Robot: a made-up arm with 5 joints. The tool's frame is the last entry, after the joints. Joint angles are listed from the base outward. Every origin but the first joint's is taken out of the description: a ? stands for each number. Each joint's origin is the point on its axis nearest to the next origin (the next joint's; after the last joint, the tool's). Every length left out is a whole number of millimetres.
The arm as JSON. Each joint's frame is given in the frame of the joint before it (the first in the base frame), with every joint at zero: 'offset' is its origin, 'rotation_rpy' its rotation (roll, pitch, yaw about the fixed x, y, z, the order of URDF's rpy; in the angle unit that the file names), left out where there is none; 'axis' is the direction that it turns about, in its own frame. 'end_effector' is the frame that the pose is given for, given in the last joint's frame.
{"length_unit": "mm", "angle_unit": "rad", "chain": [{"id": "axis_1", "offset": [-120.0, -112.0, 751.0], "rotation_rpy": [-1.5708, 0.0, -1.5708], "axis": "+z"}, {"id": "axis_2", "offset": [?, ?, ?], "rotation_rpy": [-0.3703, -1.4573, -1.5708], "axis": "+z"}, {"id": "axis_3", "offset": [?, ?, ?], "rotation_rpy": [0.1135, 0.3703, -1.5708], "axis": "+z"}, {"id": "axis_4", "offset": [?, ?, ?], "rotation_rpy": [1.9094, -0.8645, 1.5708], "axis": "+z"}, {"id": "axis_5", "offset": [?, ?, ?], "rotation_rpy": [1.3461, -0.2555, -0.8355], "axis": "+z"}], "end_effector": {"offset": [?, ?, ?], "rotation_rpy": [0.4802, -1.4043, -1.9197]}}
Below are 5 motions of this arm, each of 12 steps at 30 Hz.
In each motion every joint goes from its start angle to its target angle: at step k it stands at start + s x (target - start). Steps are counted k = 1, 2, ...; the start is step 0. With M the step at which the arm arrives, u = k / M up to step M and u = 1 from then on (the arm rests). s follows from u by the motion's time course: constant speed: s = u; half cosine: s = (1 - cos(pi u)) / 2; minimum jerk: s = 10 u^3 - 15 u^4 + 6 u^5.
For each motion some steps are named. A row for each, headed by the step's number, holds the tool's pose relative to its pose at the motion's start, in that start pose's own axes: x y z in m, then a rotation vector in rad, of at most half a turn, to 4 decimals.
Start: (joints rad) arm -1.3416 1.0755 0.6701 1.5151 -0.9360
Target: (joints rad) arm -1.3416 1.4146 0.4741 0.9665 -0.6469
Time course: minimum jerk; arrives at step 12
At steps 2, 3, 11, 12:
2: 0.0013 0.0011 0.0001 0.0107 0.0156 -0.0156
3: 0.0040 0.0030 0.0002 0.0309 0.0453 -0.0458
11: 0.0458 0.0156 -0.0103 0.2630 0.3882 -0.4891
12: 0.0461 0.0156 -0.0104 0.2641 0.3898 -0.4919

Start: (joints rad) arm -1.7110 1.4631 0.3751 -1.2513 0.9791
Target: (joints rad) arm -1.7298 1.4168 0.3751 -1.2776 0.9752
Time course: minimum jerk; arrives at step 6
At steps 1, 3, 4, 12:
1: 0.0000 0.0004 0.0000 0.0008 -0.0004 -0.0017
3: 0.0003 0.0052 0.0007 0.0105 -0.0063 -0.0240
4: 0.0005 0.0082 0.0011 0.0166 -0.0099 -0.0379
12: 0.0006 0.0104 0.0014 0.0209 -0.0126 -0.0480

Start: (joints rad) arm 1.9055 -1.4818 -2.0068 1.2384 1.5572
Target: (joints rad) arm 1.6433 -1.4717 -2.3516 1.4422 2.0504
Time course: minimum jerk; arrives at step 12
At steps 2, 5, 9, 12:
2: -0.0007 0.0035 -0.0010 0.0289 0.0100 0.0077
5: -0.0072 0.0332 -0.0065 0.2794 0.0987 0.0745
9: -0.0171 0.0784 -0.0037 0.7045 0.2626 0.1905
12: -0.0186 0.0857 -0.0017 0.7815 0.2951 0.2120

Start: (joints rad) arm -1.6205 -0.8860 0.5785 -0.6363 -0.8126
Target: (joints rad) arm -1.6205 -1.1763 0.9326 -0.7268 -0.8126
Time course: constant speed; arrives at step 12
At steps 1, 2, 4, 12:
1: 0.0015 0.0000 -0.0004 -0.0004 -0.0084 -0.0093
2: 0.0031 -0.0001 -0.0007 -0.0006 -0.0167 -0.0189
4: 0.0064 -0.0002 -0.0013 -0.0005 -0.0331 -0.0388
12: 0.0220 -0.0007 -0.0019 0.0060 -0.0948 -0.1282

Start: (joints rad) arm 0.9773 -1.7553 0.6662 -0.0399 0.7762
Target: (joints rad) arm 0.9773 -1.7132 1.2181 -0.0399 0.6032
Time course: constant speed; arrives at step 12
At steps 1, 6, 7, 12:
1: 0.0015 -0.0124 -0.0027 -0.0628 -0.0055 -0.0089
6: 0.0077 -0.0762 -0.0063 -0.3769 -0.0324 -0.0535
7: 0.0086 -0.0890 -0.0050 -0.4397 -0.0376 -0.0624
12: 0.0113 -0.1513 0.0116 -0.7540 -0.0630 -0.1067

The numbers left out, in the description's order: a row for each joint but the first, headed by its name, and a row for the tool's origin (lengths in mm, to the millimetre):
axis_2: 23.0 106.0 0.0
axis_3: 17.0 17.0 0.0
axis_4: -78.0 70.0 0.0
axis_5: 65.0 -59.0 0.0
tool: 41.0 -48.0 0.0

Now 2 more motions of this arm.
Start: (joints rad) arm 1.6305 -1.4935 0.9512 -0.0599 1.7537
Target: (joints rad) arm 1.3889 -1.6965 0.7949 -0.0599 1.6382
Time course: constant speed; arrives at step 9
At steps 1, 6, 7, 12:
1: -0.0028 0.0028 -0.0020 0.0147 0.0247 0.0250
6: -0.0225 0.0175 -0.0088 0.0890 0.1563 0.1414
7: -0.0275 0.0204 -0.0094 0.1039 0.1841 0.1629
12: -0.0385 0.0261 -0.0096 0.1338 0.2412 0.2040

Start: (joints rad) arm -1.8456 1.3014 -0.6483 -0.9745 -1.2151
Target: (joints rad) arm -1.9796 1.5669 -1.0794 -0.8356 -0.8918
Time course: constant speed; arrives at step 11
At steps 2, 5, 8, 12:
2: -0.0030 0.0033 0.0123 0.0947 0.0358 0.0311
5: -0.0065 0.0068 0.0319 0.2418 0.0887 0.0729
8: -0.0086 0.0082 0.0528 0.3948 0.1398 0.1091
12: -0.0092 0.0073 0.0744 0.5531 0.1882 0.1398

